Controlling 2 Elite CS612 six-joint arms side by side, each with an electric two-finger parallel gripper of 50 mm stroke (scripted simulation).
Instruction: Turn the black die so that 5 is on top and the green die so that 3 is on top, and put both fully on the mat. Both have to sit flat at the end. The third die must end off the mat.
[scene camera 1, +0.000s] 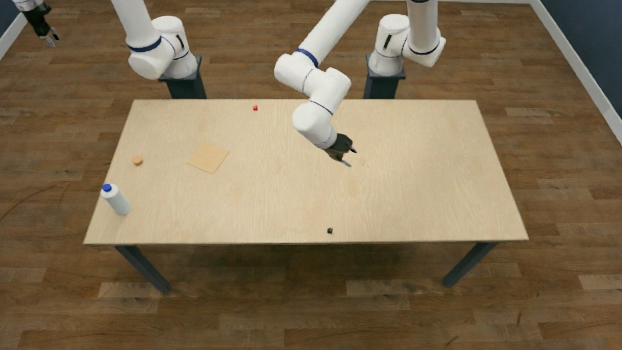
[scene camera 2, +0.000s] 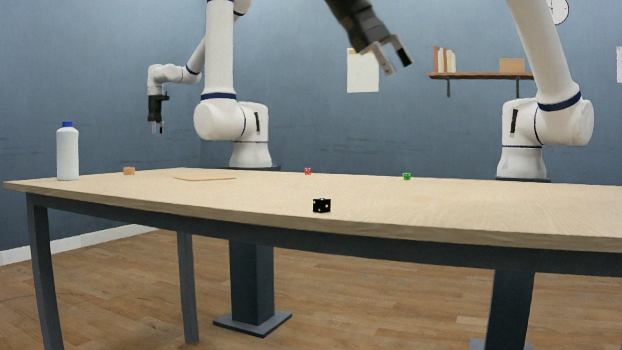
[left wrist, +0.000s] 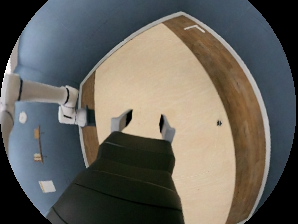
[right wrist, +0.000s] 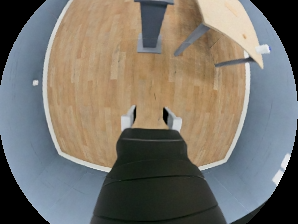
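There's a tan mat (scene camera 1: 208, 157), though the left wrist view misses it, hidden as it is by the left gripper. That left gripper (scene camera 2: 399, 70) (left wrist: 146, 117) is visible itself, and so is the right gripper (right wrist: 149, 111). You'd also see a white bottle (scene camera 2: 67, 137), but in the left wrist view the bottle is out of frame.
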